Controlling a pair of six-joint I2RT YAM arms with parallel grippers.
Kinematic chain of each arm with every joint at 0, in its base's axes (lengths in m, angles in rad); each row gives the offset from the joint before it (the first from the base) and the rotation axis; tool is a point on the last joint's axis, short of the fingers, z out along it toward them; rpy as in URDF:
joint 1: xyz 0 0 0.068 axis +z
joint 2: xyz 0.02 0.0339 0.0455 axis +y
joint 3: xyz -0.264 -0.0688 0 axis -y
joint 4: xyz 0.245 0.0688 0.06 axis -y
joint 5: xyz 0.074 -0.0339 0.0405 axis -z
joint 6: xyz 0.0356 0 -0.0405 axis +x
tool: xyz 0 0 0 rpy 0 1.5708 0
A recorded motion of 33 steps. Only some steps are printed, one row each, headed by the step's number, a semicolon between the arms.
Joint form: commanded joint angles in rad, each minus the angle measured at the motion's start. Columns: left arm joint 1, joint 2, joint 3, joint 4, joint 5, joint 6; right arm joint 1, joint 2, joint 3, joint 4, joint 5, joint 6.
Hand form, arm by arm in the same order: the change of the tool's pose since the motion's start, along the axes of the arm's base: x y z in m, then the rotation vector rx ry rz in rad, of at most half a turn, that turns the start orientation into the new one. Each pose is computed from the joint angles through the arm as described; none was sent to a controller.
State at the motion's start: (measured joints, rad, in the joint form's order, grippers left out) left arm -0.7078 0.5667 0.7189 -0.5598 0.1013 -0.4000; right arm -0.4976 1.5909 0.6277 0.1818 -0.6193 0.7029
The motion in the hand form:
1: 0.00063 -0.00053 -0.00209 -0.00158 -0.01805 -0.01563; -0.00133 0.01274 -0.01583 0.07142 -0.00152 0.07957
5: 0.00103 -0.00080 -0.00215 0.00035 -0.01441 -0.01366; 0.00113 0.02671 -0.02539 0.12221 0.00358 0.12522
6: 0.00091 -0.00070 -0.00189 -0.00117 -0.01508 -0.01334; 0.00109 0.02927 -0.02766 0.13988 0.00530 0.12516
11: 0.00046 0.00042 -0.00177 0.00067 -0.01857 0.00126; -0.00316 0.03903 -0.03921 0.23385 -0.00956 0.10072
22: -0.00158 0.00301 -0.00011 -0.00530 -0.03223 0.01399; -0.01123 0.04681 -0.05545 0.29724 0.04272 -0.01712
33: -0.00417 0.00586 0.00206 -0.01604 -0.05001 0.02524; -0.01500 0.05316 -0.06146 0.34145 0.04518 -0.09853
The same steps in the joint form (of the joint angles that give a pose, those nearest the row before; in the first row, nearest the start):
1: 0.0037 -0.0047 -0.0148 0.0230 0.0137 0.0173; 0.0295 0.0411 -0.0406 0.0570 -0.0807 0.0116
5: 0.0037 -0.0013 -0.0132 0.0210 0.0122 0.0158; 0.0754 0.0721 -0.0650 0.1117 -0.1119 0.0512
6: 0.0037 -0.0021 -0.0128 0.0214 0.0122 0.0150; 0.0833 0.0790 -0.0735 0.1318 -0.1172 0.0727
11: 0.0041 -0.0074 -0.0133 0.0183 -0.0023 0.0127; 0.1074 0.1150 -0.1387 0.2947 -0.1445 0.2078
22: 0.0060 -0.0237 -0.0129 0.0160 -0.0138 0.0126; 0.1313 0.1594 -0.2039 0.4180 -0.0660 0.3586
33: 0.0071 -0.0435 -0.0129 0.0168 -0.0244 0.0119; 0.1555 0.1839 -0.2476 0.5312 -0.0087 0.4783

